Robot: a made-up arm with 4 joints.
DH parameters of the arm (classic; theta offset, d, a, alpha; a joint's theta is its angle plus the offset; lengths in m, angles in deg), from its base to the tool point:
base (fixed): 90 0.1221 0 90
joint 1: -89.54 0 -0.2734 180
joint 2: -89.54 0.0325 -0.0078 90
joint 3: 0 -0.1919 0.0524 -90
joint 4: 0 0.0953 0.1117 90
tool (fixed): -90 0.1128 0 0
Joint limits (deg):
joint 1: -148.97..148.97
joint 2: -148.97..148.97
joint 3: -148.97..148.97
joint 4: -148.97..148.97
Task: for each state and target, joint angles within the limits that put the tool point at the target. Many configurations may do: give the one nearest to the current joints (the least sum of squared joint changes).
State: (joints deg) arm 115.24 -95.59 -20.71 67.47
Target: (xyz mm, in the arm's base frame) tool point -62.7 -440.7 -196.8
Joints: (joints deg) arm 145.19 -95.51 -16.84 49.72
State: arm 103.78 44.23 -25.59 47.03
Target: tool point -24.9 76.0 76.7
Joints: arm 115.83 52.79 -27.52 67.49
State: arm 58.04 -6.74 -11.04 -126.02
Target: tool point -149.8 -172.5 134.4
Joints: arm 52.65 6.76 -15.07 -115.19
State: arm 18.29 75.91 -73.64 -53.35
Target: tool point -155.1 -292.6 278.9
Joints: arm 44.66 101.48 -32.11 -100.45
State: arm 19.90 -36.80 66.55 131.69
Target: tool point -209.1 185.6 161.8
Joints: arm 6.41 -40.35 61.14 97.74
